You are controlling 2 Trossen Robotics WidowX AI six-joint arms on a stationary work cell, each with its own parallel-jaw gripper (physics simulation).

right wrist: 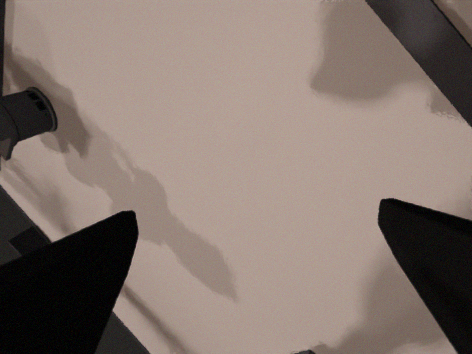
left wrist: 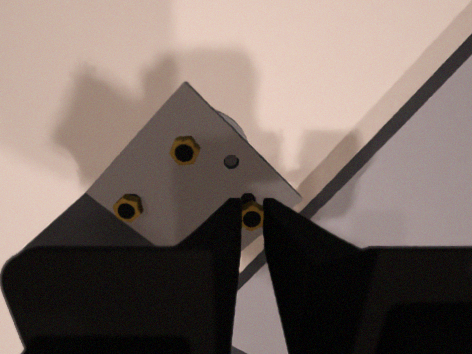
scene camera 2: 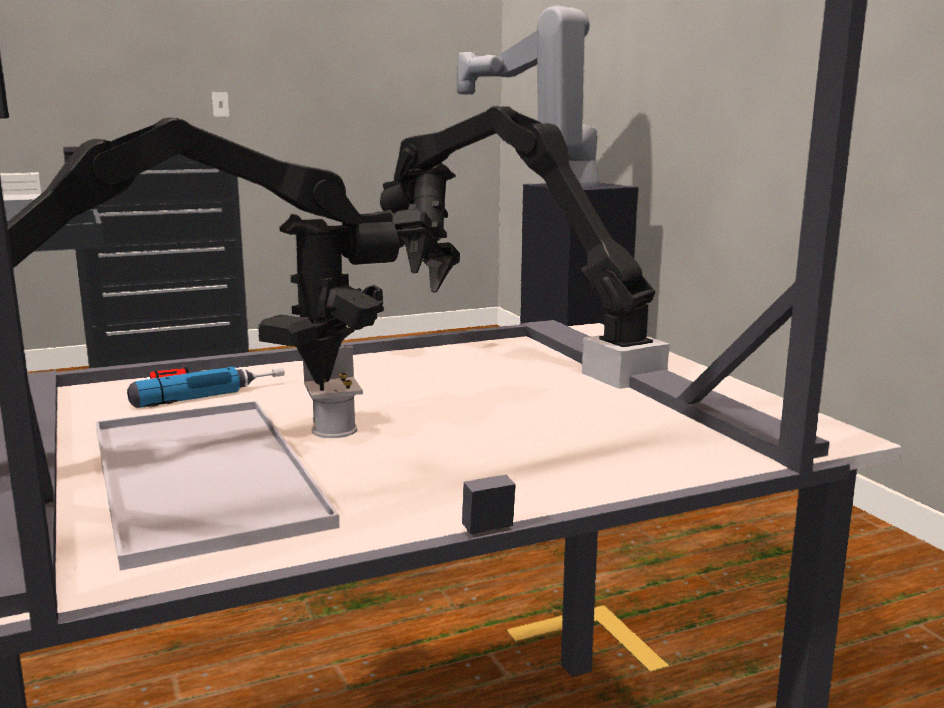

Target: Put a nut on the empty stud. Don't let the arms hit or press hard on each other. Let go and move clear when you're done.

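Frame: origin at the left arm's base, x up, y right, z ahead, level; millimetres.
Where they show: left gripper, fingertip midpoint: (left wrist: 251, 209) (scene camera 2: 322, 382); right gripper, fingertip midpoint: (right wrist: 257, 216) (scene camera 2: 424, 282); right arm's base at its link origin: (scene camera 2: 625, 340).
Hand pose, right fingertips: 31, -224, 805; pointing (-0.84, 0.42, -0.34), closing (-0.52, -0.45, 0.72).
Note:
After its pixels a point has its place, as x, y, z.
A grey metal bracket (scene camera 2: 349, 364) {-17, 14, 528} (left wrist: 155, 175) {-36, 37, 510} stands on a round grey pedestal (scene camera 2: 333, 416). In the left wrist view, one brass nut (left wrist: 185, 151) {-26, 56, 503} sits at the plate's upper middle and another nut (left wrist: 128, 209) {-26, 23, 513} at its left. A dark stud (left wrist: 247, 197) {-33, 47, 471} shows just beyond the left fingertips, partly covered by them. A small grey round feature (left wrist: 231, 161) {-38, 57, 484} lies above it. My left gripper (scene camera 2: 323, 381) {-25, 46, 470} (left wrist: 251, 209) {-25, 46, 470} is shut on a brass nut (left wrist: 252, 218) {-19, 46, 469}, over the plate's edge, close to the stud. My right gripper (scene camera 2: 425, 278) {31, -224, 805} (right wrist: 257, 216) {31, -224, 805} is open and empty, high above the table.
A grey tray (scene camera 2: 221, 541) {-91, 283, 238} lies beside the pedestal. A blue power tool (scene camera 2: 190, 385) {-74, -197, 369} lies behind it. A black block (scene camera 2: 488, 505) {-66, 413, 478} stands at the front edge. The right forearm's wrist hangs close behind the left arm's wrist in the scene view. A dark round part (right wrist: 30, 114) {-73, 13, 512} shows in the right wrist view.

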